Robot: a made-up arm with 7 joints.
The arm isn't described. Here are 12 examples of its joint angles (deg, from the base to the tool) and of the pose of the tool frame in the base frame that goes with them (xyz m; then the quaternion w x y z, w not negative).
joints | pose
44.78 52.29 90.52 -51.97 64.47 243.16 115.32 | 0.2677 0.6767 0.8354 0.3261 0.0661 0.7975 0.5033
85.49 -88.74 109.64 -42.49 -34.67 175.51 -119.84 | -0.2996 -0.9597 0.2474 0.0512 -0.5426 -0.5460 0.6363
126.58 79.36 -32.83 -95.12 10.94 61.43 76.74 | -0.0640 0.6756 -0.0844 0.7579 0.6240 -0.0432 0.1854
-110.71 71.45 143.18 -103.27 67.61 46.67 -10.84 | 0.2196 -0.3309 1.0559 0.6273 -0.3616 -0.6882 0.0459
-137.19 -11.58 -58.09 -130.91 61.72 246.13 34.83 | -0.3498 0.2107 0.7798 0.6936 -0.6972 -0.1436 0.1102
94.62 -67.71 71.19 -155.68 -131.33 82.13 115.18 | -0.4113 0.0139 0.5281 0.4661 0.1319 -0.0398 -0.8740
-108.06 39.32 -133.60 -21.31 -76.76 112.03 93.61 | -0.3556 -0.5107 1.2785 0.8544 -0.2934 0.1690 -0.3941
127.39 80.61 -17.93 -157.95 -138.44 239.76 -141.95 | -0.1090 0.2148 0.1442 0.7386 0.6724 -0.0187 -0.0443
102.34 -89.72 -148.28 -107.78 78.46 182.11 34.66 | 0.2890 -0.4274 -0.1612 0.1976 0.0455 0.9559 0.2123
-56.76 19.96 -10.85 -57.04 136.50 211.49 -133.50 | 0.2113 -0.5980 0.9299 0.4563 0.5399 -0.5318 0.4664
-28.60 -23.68 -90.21 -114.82 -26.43 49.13 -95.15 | -0.4236 -0.4613 0.6288 0.5168 -0.8444 0.0979 -0.1016
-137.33 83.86 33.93 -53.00 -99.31 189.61 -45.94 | -0.4007 -0.8105 0.2105 0.4925 0.8689 0.0156 -0.0471
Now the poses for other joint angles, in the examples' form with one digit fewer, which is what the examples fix.
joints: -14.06 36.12 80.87 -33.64 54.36 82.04 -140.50
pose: 0.705 0.178 1.190 0.274 0.256 -0.628 -0.682
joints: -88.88 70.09 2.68 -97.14 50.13 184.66 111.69
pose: -0.056 -0.776 0.061 0.075 0.572 0.809 -0.115
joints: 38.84 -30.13 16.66 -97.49 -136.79 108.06 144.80
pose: 0.102 0.365 1.128 0.275 -0.180 0.213 -0.920
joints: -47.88 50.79 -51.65 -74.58 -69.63 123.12 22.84
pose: 0.255 -0.932 0.534 0.626 0.578 -0.340 -0.398
